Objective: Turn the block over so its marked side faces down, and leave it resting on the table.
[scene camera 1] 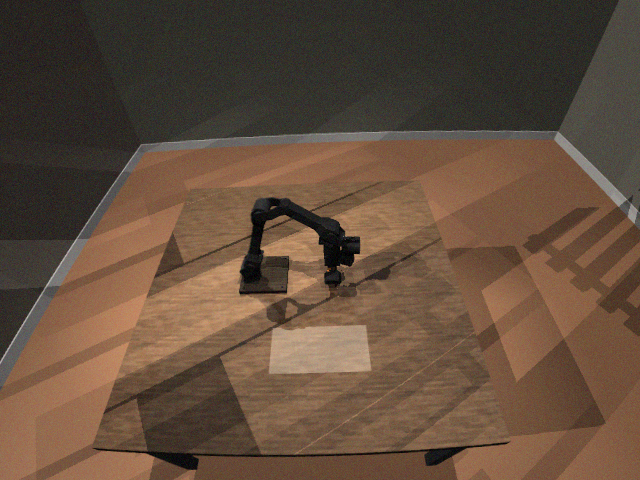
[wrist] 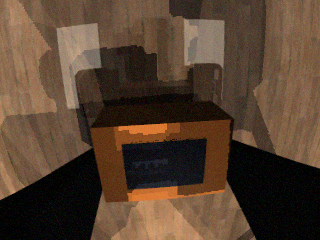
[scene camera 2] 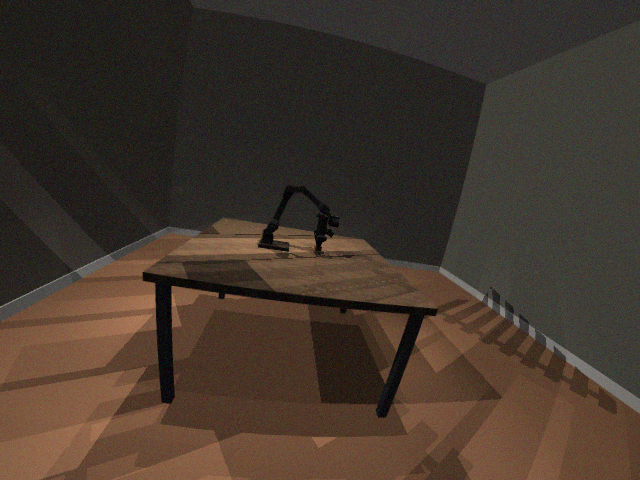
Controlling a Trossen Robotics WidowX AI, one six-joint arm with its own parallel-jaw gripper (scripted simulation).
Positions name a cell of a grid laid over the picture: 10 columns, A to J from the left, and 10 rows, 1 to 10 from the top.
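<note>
An orange block is held by the gripper (wrist: F7).
</note>
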